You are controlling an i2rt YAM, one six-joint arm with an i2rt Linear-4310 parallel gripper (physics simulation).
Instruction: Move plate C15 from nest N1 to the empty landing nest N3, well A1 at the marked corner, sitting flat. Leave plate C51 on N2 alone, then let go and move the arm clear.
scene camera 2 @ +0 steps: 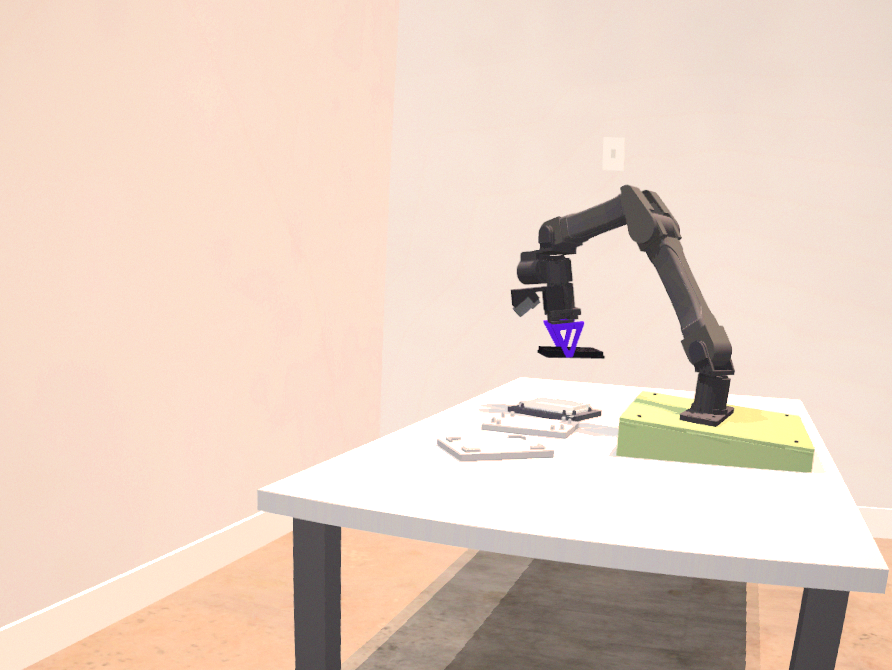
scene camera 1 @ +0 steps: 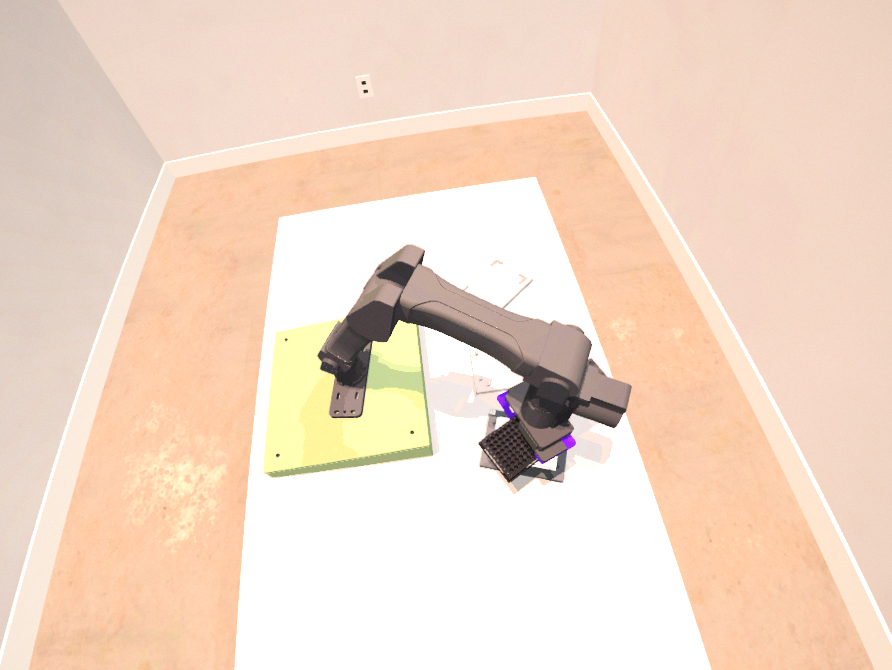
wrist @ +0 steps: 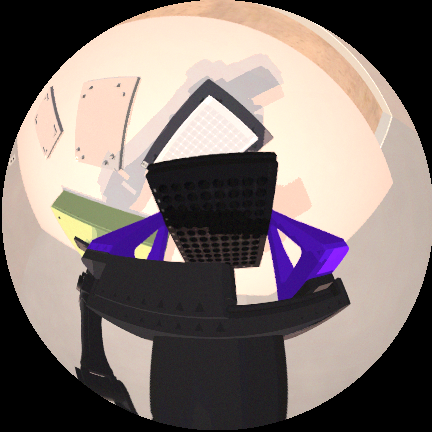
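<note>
My gripper (scene camera 1: 537, 434) (scene camera 2: 569, 352) (wrist: 217, 214), with purple fingers, is shut on the long sides of a black well plate (scene camera 1: 507, 450) (scene camera 2: 548, 351) (wrist: 215, 195), which looks like C15. It holds the plate about level, well above a dark nest (scene camera 2: 519, 411) (wrist: 189, 111). On that nest sits a white plate (scene camera 2: 558, 406) (wrist: 212, 130), apparently C51. Beside it is an empty light nest with small pegs (scene camera 1: 482, 385) (scene camera 2: 530, 427) (wrist: 104, 125). Beyond is another empty light nest with raised corner brackets (scene camera 1: 510, 277) (scene camera 2: 504, 453) (wrist: 48, 122). Nest labels and the A1 mark are not legible.
The arm rises from a yellow-green base block (scene camera 1: 346, 447) (scene camera 2: 706, 450) (wrist: 75, 222) on the white table (scene camera 1: 461, 576) (scene camera 2: 576, 519). In scene camera 1 the forearm passes over part of the pegged nest.
</note>
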